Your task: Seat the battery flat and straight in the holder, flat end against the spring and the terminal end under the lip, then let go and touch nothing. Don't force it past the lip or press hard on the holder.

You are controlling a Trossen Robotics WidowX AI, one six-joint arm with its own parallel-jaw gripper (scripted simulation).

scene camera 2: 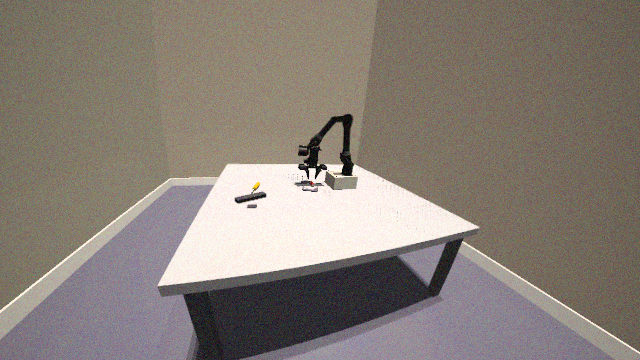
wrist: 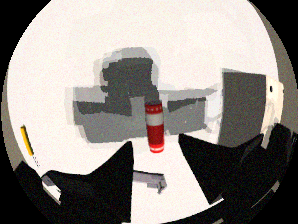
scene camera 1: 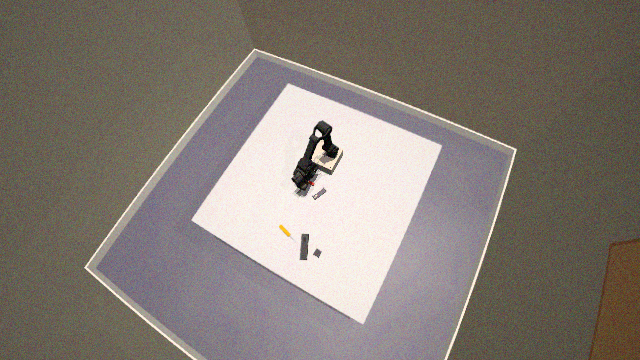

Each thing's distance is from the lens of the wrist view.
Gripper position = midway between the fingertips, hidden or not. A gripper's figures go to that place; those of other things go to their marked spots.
my gripper point(wrist: 155, 141): 10 cm
battery point(wrist: 154, 113): 11 cm
